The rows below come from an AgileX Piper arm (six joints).
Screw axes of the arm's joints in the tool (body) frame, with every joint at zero. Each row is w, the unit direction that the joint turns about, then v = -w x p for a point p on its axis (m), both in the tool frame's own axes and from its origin. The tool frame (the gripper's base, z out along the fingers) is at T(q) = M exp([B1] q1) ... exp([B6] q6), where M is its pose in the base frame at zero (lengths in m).
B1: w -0.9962 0 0.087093 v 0 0.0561 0
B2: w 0 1 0 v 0.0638 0 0.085
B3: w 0 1 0 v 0.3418 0 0.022
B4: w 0 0 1 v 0 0 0
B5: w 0 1 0 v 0.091 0 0
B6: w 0 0 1 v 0 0 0
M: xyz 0.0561 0 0.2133 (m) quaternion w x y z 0.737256 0 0.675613 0
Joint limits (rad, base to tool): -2.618..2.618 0..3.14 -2.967..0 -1.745..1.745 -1.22..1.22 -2.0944..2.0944
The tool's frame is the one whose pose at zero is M.
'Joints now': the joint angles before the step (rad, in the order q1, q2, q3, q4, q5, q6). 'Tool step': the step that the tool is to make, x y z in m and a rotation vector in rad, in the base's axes. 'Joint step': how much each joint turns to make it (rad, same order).
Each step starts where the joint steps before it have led.
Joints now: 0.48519, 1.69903, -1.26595, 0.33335, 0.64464, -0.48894
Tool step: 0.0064, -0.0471, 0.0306, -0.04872, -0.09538, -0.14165
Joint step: -0.10343, -0.09198, 0.00028, -0.15607, 0.00924, 0.10910
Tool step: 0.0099, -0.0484, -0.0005, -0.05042, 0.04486, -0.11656
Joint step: -0.13644, -0.00982, -0.00019, -0.03806, 0.06905, 0.00012
